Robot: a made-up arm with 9 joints. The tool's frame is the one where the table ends. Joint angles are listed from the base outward.
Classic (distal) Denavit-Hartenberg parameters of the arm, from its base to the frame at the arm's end. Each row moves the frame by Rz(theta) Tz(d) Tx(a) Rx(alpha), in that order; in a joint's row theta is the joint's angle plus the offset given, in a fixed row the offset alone. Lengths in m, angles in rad.
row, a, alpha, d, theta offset
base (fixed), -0.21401, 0, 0, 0.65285
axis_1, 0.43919, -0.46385, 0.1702, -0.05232
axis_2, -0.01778, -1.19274, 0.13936, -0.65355
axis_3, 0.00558, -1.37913, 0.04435, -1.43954
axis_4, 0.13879, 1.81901, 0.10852, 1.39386
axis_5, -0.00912, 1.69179, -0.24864, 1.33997
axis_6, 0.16, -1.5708, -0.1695, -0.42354
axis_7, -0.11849, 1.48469, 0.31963, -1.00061
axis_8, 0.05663, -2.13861, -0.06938, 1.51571
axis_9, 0, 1.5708, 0.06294, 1.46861
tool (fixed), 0, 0, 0.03, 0
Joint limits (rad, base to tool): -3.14..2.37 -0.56..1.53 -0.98..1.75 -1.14..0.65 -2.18..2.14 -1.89..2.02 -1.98..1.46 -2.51..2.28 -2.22..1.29
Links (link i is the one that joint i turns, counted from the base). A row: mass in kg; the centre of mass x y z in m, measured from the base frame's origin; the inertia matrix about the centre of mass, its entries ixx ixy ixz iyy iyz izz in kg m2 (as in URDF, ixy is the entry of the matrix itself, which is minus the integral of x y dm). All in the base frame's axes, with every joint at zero. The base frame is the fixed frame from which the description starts. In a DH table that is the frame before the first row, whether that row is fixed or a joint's. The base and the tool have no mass.
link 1: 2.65; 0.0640 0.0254 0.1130; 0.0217 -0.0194 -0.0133 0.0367 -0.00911 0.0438
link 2: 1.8; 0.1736 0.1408 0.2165; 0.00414 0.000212 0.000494 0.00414 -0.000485 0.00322
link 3: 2.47; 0.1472 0.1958 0.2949; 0.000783 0 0 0.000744 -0.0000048 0.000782
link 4: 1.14; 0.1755 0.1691 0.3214; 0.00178 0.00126 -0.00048 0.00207 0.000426 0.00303
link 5: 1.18; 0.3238 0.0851 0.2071; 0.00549 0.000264 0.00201 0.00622 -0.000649 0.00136
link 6: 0.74; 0.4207 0.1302 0.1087; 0.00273 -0.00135 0 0.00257 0 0.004
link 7: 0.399; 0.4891 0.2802 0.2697; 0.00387 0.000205 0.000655 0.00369 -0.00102 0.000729
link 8: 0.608; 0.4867 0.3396 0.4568; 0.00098 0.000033 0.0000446 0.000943 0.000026 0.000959
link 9: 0.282; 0.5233 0.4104 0.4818; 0.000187 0 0 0.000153 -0.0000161 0.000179
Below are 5 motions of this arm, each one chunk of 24 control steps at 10 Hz.
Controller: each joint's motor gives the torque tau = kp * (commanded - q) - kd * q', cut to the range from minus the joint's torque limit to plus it. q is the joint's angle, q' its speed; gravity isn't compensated. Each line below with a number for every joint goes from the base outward.
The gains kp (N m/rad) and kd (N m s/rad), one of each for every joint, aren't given. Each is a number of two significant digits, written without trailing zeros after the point. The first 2 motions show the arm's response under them.
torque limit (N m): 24 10 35 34 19 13 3.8 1.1 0.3
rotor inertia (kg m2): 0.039 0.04 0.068 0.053 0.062 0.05 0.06 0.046 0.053
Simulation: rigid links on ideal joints. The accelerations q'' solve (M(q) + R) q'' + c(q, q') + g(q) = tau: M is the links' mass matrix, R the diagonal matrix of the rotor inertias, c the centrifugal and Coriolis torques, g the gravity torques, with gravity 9.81 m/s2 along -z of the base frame. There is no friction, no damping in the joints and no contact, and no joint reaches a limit. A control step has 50 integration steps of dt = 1/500 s. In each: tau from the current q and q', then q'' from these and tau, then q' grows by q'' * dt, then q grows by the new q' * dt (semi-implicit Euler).
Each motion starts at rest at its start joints. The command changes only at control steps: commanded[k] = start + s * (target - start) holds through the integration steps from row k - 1 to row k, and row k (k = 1, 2, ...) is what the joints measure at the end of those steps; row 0 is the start. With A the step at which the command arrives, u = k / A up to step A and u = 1 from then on. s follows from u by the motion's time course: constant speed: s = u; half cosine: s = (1 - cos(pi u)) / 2; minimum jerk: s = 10 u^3 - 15 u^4 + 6 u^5; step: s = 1 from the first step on.
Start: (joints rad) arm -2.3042 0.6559 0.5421 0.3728 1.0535 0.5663 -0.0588 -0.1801 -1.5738
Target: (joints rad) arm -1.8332 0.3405 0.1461 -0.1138 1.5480 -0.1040 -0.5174 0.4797 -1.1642
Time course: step
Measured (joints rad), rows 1 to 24:
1: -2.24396 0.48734 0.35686 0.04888 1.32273 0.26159 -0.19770 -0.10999 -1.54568
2: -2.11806 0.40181 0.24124 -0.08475 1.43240 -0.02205 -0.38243 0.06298 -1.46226
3: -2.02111 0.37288 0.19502 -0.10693 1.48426 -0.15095 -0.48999 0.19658 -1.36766
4: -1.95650 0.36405 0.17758 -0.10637 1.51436 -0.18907 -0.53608 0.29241 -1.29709
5: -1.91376 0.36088 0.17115 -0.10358 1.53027 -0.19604 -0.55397 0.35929 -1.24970
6: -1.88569 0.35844 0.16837 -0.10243 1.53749 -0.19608 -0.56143 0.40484 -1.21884
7: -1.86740 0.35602 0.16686 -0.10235 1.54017 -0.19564 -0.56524 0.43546 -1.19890
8: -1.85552 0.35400 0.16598 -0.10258 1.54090 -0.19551 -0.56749 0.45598 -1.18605
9: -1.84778 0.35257 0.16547 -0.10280 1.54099 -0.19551 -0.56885 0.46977 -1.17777
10: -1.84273 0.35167 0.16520 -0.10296 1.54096 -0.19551 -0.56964 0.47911 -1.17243
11: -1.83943 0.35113 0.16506 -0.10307 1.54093 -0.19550 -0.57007 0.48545 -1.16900
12: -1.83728 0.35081 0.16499 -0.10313 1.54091 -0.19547 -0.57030 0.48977 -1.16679
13: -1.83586 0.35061 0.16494 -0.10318 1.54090 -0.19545 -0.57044 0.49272 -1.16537
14: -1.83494 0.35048 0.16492 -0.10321 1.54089 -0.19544 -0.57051 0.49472 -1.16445
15: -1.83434 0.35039 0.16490 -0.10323 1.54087 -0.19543 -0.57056 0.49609 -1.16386
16: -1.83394 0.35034 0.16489 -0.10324 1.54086 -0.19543 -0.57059 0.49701 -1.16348
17: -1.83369 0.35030 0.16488 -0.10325 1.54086 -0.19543 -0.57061 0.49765 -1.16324
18: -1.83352 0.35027 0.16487 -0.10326 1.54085 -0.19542 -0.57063 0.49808 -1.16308
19: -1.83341 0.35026 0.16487 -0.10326 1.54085 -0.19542 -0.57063 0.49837 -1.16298
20: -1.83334 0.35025 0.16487 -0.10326 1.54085 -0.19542 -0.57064 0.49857 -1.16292
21: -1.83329 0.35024 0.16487 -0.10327 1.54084 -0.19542 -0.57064 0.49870 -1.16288
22: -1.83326 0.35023 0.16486 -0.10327 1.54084 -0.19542 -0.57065 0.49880 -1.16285
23: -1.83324 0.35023 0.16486 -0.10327 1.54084 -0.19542 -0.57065 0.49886 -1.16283
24: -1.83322 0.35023 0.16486 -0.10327 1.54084 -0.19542 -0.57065 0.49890 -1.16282
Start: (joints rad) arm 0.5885 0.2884 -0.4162 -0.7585 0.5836 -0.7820 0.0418 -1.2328 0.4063
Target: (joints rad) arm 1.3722 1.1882 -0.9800 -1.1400 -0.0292 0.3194 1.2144 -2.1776 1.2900
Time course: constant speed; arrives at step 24
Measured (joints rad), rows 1 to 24:
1: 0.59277 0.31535 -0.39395 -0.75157 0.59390 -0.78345 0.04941 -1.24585 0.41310
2: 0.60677 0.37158 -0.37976 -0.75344 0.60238 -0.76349 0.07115 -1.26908 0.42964
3: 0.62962 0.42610 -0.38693 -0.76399 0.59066 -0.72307 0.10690 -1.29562 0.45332
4: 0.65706 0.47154 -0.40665 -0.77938 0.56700 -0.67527 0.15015 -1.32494 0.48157
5: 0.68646 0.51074 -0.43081 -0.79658 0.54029 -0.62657 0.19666 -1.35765 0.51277
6: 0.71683 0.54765 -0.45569 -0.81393 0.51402 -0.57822 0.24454 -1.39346 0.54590
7: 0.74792 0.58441 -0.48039 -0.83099 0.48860 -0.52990 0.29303 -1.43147 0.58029
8: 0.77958 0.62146 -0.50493 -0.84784 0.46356 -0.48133 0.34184 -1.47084 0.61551
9: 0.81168 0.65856 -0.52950 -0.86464 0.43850 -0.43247 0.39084 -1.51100 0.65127
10: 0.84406 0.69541 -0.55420 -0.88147 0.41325 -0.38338 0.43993 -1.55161 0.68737
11: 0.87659 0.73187 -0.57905 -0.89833 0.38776 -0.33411 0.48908 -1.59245 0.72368
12: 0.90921 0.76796 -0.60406 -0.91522 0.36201 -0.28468 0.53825 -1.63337 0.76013
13: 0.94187 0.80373 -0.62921 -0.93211 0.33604 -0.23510 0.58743 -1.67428 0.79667
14: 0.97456 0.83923 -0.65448 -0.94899 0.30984 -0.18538 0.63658 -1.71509 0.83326
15: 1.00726 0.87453 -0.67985 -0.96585 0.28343 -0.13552 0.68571 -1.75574 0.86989
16: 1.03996 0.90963 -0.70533 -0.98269 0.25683 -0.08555 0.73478 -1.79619 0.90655
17: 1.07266 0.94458 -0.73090 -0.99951 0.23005 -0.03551 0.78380 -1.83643 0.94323
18: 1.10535 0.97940 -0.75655 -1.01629 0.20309 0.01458 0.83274 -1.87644 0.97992
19: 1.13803 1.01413 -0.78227 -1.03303 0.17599 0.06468 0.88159 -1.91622 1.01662
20: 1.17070 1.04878 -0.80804 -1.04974 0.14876 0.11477 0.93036 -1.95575 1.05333
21: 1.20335 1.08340 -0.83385 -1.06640 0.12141 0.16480 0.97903 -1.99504 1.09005
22: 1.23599 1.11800 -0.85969 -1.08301 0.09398 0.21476 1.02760 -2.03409 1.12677
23: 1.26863 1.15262 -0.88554 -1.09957 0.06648 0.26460 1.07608 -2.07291 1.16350
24: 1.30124 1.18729 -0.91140 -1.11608 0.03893 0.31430 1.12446 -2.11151 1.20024
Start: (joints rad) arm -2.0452 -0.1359 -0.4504 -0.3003 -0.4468 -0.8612 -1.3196 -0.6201 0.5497
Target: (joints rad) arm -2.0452 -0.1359 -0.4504 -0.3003 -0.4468 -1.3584 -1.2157 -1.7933 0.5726
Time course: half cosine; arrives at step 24
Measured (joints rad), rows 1 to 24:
1: -2.04576 -0.13652 -0.41732 -0.28057 -0.44249 -0.87867 -1.32447 -0.63038 0.54975
2: -2.04815 -0.11544 -0.37393 -0.26149 -0.43032 -0.92257 -1.33220 -0.64506 0.55030
3: -2.04833 -0.08637 -0.34388 -0.25043 -0.41574 -0.95965 -1.33429 -0.65985 0.55118
4: -2.04639 -0.06356 -0.32930 -0.24616 -0.40475 -0.98465 -1.33159 -0.67831 0.55212
5: -2.04414 -0.05268 -0.32529 -0.24615 -0.39965 -1.00247 -1.32711 -0.70311 0.55300
6: -2.04283 -0.05238 -0.32647 -0.24813 -0.39953 -1.01877 -1.32273 -0.73552 0.55383
7: -2.04271 -0.05812 -0.32921 -0.25050 -0.40212 -1.03711 -1.31889 -0.77581 0.55464
8: -2.04340 -0.06534 -0.33162 -0.25239 -0.40527 -1.05901 -1.31519 -0.82362 0.55550
9: -2.04434 -0.07106 -0.33305 -0.25347 -0.40765 -1.08461 -1.31111 -0.87822 0.55645
10: -2.04515 -0.07410 -0.33349 -0.25381 -0.40881 -1.11333 -1.30634 -0.93870 0.55752
11: -2.04565 -0.07466 -0.33324 -0.25365 -0.40886 -1.14433 -1.30086 -1.00409 0.55868
12: -2.04582 -0.07363 -0.33263 -0.25327 -0.40821 -1.17666 -1.29485 -1.07335 0.55994
13: -2.04577 -0.07197 -0.33196 -0.25291 -0.40731 -1.20944 -1.28855 -1.14539 0.56127
14: -2.04561 -0.07041 -0.33141 -0.25269 -0.40643 -1.24192 -1.28220 -1.21902 0.56262
15: -2.04544 -0.06930 -0.33107 -0.25265 -0.40574 -1.27344 -1.27599 -1.29301 0.56398
16: -2.04531 -0.06870 -0.33093 -0.25276 -0.40525 -1.30349 -1.27007 -1.36610 0.56532
17: -2.04523 -0.06849 -0.33094 -0.25297 -0.40490 -1.33162 -1.26453 -1.43704 0.56660
18: -2.04519 -0.06847 -0.33105 -0.25321 -0.40462 -1.35744 -1.25945 -1.50462 0.56782
19: -2.04518 -0.06850 -0.33119 -0.25344 -0.40437 -1.38055 -1.25489 -1.56770 0.56895
20: -2.04517 -0.06848 -0.33135 -0.25363 -0.40411 -1.40063 -1.25091 -1.62524 0.56997
21: -2.04515 -0.06839 -0.33149 -0.25379 -0.40385 -1.41734 -1.24757 -1.67629 0.57087
22: -2.04511 -0.06826 -0.33162 -0.25391 -0.40360 -1.43040 -1.24491 -1.71998 0.57164
23: -2.04507 -0.06811 -0.33174 -0.25400 -0.40337 -1.43961 -1.24299 -1.75562 0.57225
24: -2.04503 -0.06797 -0.33185 -0.25407 -0.40320 -1.44480 -1.24182 -1.78260 0.57271

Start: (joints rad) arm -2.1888 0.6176 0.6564 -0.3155 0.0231 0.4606 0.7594 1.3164 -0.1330
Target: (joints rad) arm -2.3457 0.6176 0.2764 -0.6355 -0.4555 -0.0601 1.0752 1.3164 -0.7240
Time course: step
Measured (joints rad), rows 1 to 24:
1: -2.21784 0.67931 0.49865 -0.53633 -0.20121 0.20542 0.86661 1.33840 -0.16331
2: -2.25781 0.66508 0.40497 -0.60245 -0.34966 0.01312 0.91777 1.34271 -0.24860
3: -2.29113 0.65167 0.37097 -0.60680 -0.40627 -0.06087 0.96664 1.34033 -0.37700
4: -2.31346 0.65263 0.35990 -0.60481 -0.42399 -0.08576 0.99809 1.34329 -0.49092
5: -2.32657 0.66064 0.35650 -0.60407 -0.42763 -0.09271 1.01346 1.34822 -0.57153
6: -2.33391 0.66865 0.35537 -0.60417 -0.42730 -0.09382 1.01990 1.35263 -0.62507
7: -2.33813 0.67401 0.35486 -0.60442 -0.42651 -0.09356 1.02245 1.35588 -0.65991
8: -2.34073 0.67685 0.35455 -0.60458 -0.42604 -0.09325 1.02351 1.35811 -0.68240
9: -2.34242 0.67813 0.35435 -0.60464 -0.42587 -0.09311 1.02401 1.35958 -0.69688
10: -2.34355 0.67866 0.35422 -0.60467 -0.42584 -0.09307 1.02428 1.36056 -0.70620
11: -2.34431 0.67889 0.35415 -0.60468 -0.42584 -0.09305 1.02442 1.36120 -0.71220
12: -2.34481 0.67902 0.35411 -0.60468 -0.42583 -0.09303 1.02449 1.36164 -0.71605
13: -2.34513 0.67911 0.35409 -0.60469 -0.42582 -0.09301 1.02451 1.36193 -0.71854
14: -2.34534 0.67917 0.35408 -0.60469 -0.42581 -0.09299 1.02451 1.36213 -0.72013
15: -2.34547 0.67922 0.35407 -0.60470 -0.42580 -0.09298 1.02450 1.36227 -0.72116
16: -2.34555 0.67925 0.35406 -0.60470 -0.42580 -0.09297 1.02449 1.36236 -0.72182
17: -2.34560 0.67927 0.35406 -0.60470 -0.42579 -0.09296 1.02448 1.36242 -0.72225
18: -2.34564 0.67928 0.35406 -0.60470 -0.42579 -0.09296 1.02448 1.36246 -0.72252
19: -2.34566 0.67929 0.35406 -0.60470 -0.42579 -0.09295 1.02448 1.36249 -0.72270
20: -2.34567 0.67929 0.35406 -0.60470 -0.42579 -0.09295 1.02447 1.36251 -0.72281
21: -2.34568 0.67930 0.35406 -0.60470 -0.42579 -0.09295 1.02447 1.36253 -0.72288
22: -2.34569 0.67930 0.35406 -0.60470 -0.42579 -0.09295 1.02447 1.36253 -0.72293
23: -2.34569 0.67930 0.35406 -0.60470 -0.42579 -0.09295 1.02447 1.36254 -0.72296
24: -2.34570 0.67930 0.35406 -0.60470 -0.42579 -0.09295 1.02447 1.36255 -0.72298

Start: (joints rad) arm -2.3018 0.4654 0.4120 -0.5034 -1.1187 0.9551 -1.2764 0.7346 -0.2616
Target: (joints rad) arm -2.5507 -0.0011 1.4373 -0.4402 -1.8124 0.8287 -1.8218 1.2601 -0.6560
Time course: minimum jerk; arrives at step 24
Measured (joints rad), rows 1 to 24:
1: -2.30309 0.48894 0.44672 -0.48278 -1.10862 0.96237 -1.26284 0.73463 -0.26157
2: -2.30322 0.51073 0.47612 -0.47546 -1.09995 0.96975 -1.24190 0.73964 -0.26211
3: -2.30289 0.51929 0.49303 -0.47601 -1.09999 0.97501 -1.23210 0.74467 -0.26366
4: -2.30375 0.51759 0.50979 -0.47616 -1.10784 0.97620 -1.23237 0.75022 -0.26673
5: -2.30663 0.50837 0.53276 -0.47474 -1.12288 0.97366 -1.24035 0.75829 -0.27196
6: -2.31177 0.49337 0.56449 -0.47220 -1.14476 0.96850 -1.25465 0.77010 -0.27995
7: -2.31918 0.47346 0.60573 -0.46891 -1.17326 0.96147 -1.27455 0.78624 -0.29107
8: -2.32885 0.44901 0.65630 -0.46500 -1.20802 0.95289 -1.29957 0.80698 -0.30555
9: -2.34071 0.42027 0.71535 -0.46059 -1.24848 0.94289 -1.32922 0.83236 -0.32336
10: -2.35464 0.38759 0.78158 -0.45576 -1.29378 0.93163 -1.36289 0.86212 -0.34433
11: -2.37039 0.35157 0.85330 -0.45068 -1.34281 0.91938 -1.39980 0.89577 -0.36807
12: -2.38760 0.31303 0.92857 -0.44552 -1.39426 0.90653 -1.43904 0.93258 -0.39409
13: -2.40583 0.27296 1.00532 -0.44049 -1.44670 0.89357 -1.47956 0.97161 -0.42176
14: -2.42456 0.23254 1.08140 -0.43579 -1.49869 0.88100 -1.52029 1.01181 -0.45038
15: -2.44325 0.19298 1.15474 -0.43161 -1.54879 0.86929 -1.56013 1.05204 -0.47920
16: -2.46135 0.15549 1.22341 -0.42806 -1.59568 0.85882 -1.59800 1.09117 -0.50747
17: -2.47836 0.12116 1.28567 -0.42525 -1.63819 0.84987 -1.63295 1.12815 -0.53444
18: -2.49387 0.09093 1.34013 -0.42320 -1.67536 0.84260 -1.66414 1.16206 -0.55944
19: -2.50753 0.06546 1.38574 -0.42186 -1.70647 0.83702 -1.69089 1.19213 -0.58186
20: -2.51912 0.04516 1.42195 -0.42118 -1.73115 0.83306 -1.71278 1.21783 -0.60127
21: -2.52852 0.03010 1.44871 -0.42104 -1.74937 0.83055 -1.72964 1.23887 -0.61736
22: -2.53575 0.02000 1.46661 -0.42132 -1.76153 0.82931 -1.74165 1.25522 -0.63004
23: -2.54096 0.01422 1.47695 -0.42191 -1.76853 0.82911 -1.74934 1.26714 -0.63945
24: -2.54446 0.01170 1.48183 -0.42266 -1.77180 0.82968 -1.75369 1.27520 -0.64600

